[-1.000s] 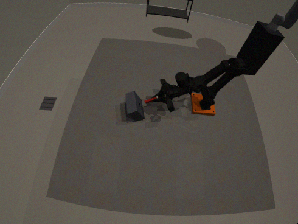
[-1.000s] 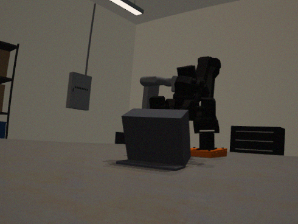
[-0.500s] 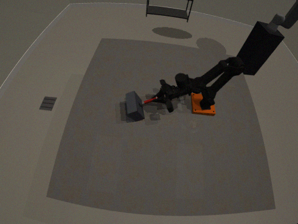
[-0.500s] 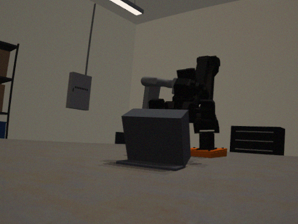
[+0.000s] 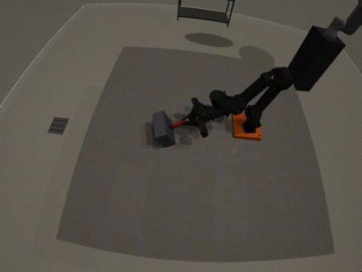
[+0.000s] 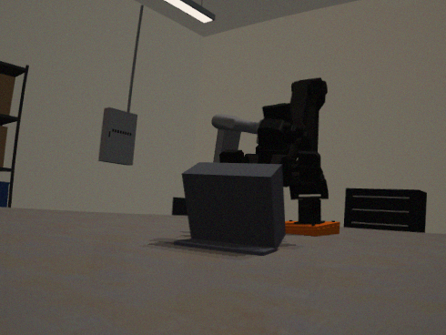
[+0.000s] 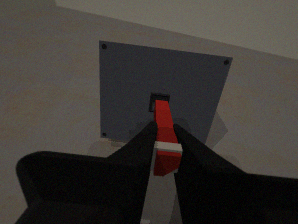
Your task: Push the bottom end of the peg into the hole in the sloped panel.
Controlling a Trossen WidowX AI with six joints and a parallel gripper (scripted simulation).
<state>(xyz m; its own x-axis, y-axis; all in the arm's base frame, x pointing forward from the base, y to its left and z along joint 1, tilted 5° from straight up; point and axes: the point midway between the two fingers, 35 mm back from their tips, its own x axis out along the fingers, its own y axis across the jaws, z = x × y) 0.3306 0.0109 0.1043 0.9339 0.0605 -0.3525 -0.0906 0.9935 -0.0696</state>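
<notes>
The sloped panel is 8 cm ahead of my gripper tip, 1 cm to the left of it and 4 cm below it. Also, from my gripper tip: red peg 1 cm behind, 1 cm above.
</notes>
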